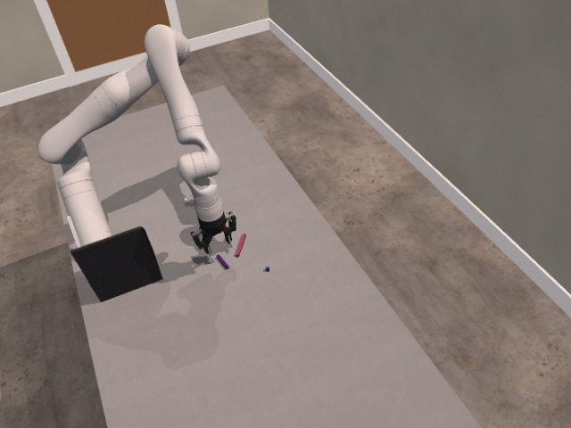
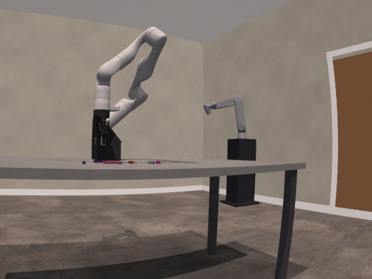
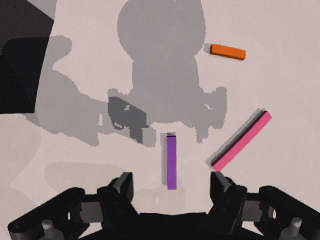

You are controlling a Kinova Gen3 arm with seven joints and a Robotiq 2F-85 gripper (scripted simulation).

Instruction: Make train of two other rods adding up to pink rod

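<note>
The purple rod lies 80 mm below my hand. Round my hand: orange rod: 140 mm to the left, 80 mm below, 30 mm ahead; blue rod: 120 mm ahead, 80 mm to the right, 80 mm below; pink rod: 80 mm below, 70 mm ahead, 50 mm to the left.
</note>
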